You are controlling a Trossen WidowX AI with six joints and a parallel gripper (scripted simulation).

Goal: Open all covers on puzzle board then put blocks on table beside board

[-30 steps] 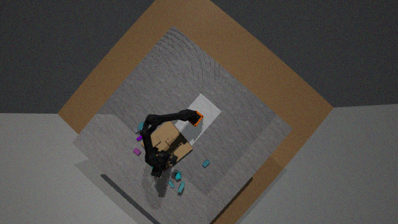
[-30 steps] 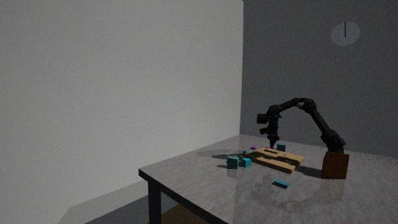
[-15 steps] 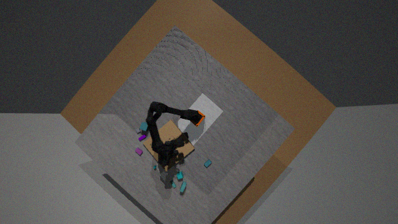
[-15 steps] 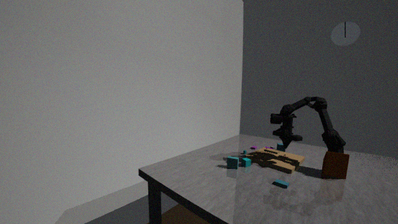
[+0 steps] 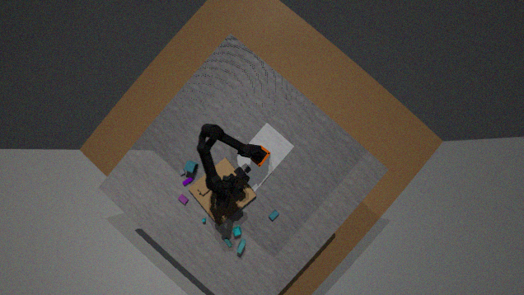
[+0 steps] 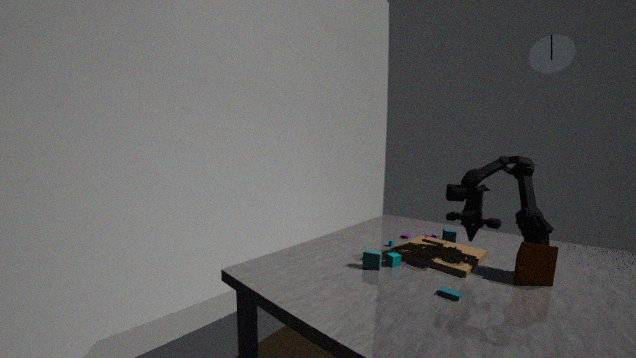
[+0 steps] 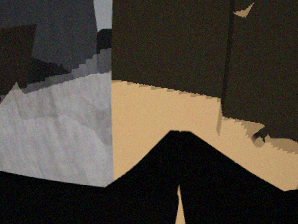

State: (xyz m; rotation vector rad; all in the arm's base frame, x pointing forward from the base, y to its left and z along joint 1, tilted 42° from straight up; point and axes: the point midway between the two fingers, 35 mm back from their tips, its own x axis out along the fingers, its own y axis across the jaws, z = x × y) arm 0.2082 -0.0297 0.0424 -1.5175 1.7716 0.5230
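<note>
My gripper tip is now 110 mm short of the tan puzzle board, 60 mm above it and 30 mm to the left of it. The rest, counted from my gripper tip: flat teal block: 320 mm to the left, 80 mm below, 40 mm ahead.
</note>
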